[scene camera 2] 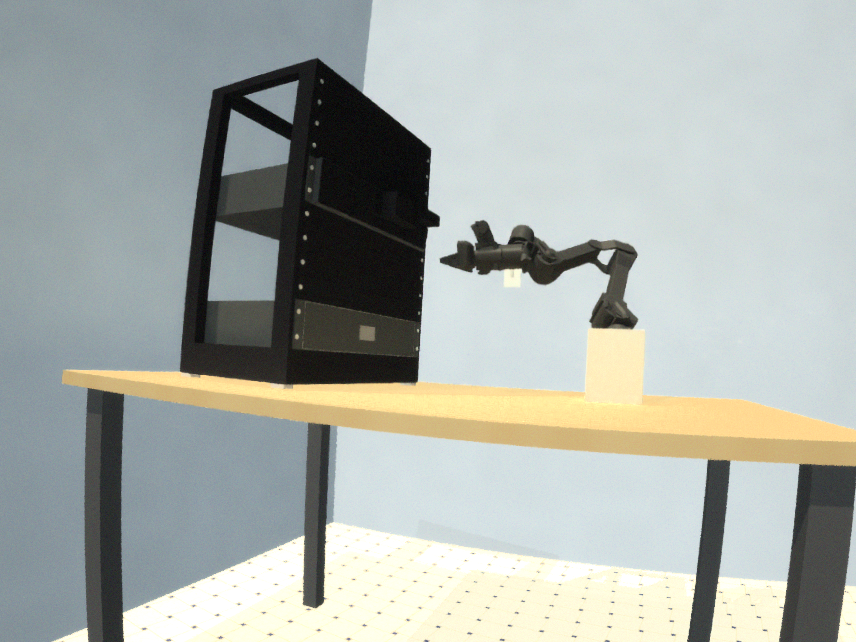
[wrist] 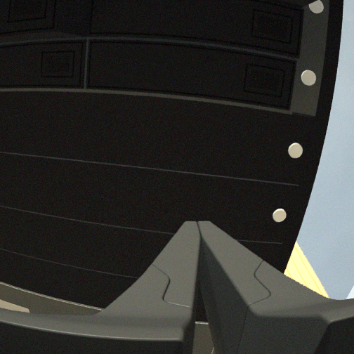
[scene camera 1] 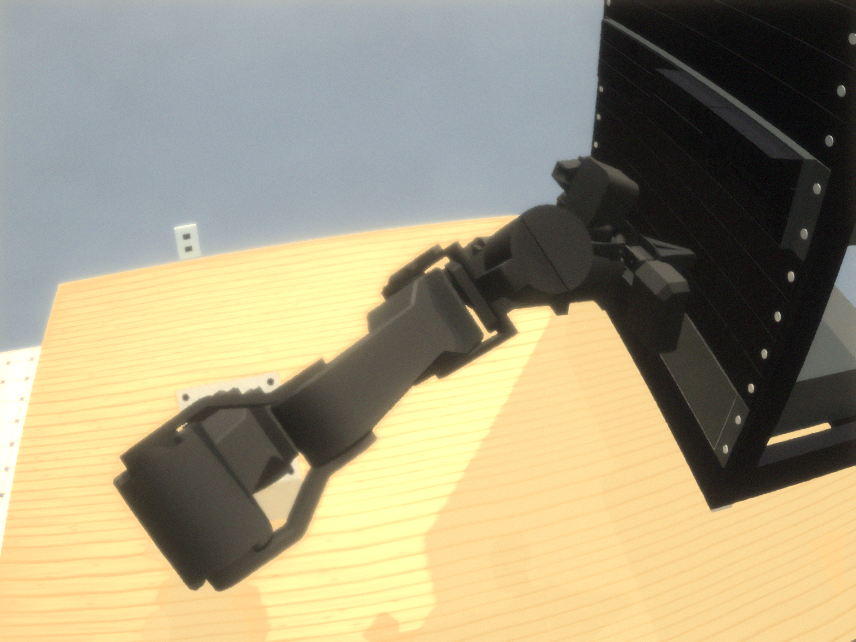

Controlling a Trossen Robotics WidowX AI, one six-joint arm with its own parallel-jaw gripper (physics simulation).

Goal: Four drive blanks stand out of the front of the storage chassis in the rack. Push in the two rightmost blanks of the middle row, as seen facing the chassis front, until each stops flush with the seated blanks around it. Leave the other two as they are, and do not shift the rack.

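Frame: origin at the arm's base, x ahead, y left, z up, level; metres.
Seen in the pictures: gripper, fingertip midpoint: (scene camera 2: 439,260) (scene camera 1: 692,257); arm's base at its link origin: (scene camera 2: 617,353).
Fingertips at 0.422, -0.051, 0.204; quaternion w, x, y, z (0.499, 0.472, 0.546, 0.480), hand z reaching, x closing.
Offsets run from my fingertips to a thing's top centre, as dx, dy, dz. "*": to the spot under its first point. Level surfaces: height alone.
The black rack (scene camera 1: 726,476) (scene camera 2: 284,276) holds the storage chassis (scene camera 1: 808,207) (scene camera 2: 315,179) (wrist: 305,95) in its upper part. In scene camera 2, a dark blank {* +0.045, +0.172, +0.092} (scene camera 2: 391,204) stands out of the front, and another dark projection {* +0.028, -0.005, +0.104} (scene camera 2: 432,219) shows past the rack's far edge. In the wrist view, the right blank of the upper visible row (wrist: 175,17) looks level with the blank below it (wrist: 190,75); the blank to its left (wrist: 25,10) appears to stand out. My gripper (scene camera 2: 442,260) (wrist: 196,232) is shut and empty, below the chassis and apart from the rack front. The chassis top row is outside the wrist view.
A grey panel {+0.089, +0.172, -0.142} (scene camera 1: 705,386) (scene camera 2: 331,324) fills the rack's bottom front. Round screws line the rack posts. The rack and the arm's pale pedestal (scene camera 2: 615,366) stand on the wooden table {dz -0.301} (scene camera 1: 484,552) (scene camera 2: 484,421). A wall outlet (scene camera 1: 186,241) is behind the table.
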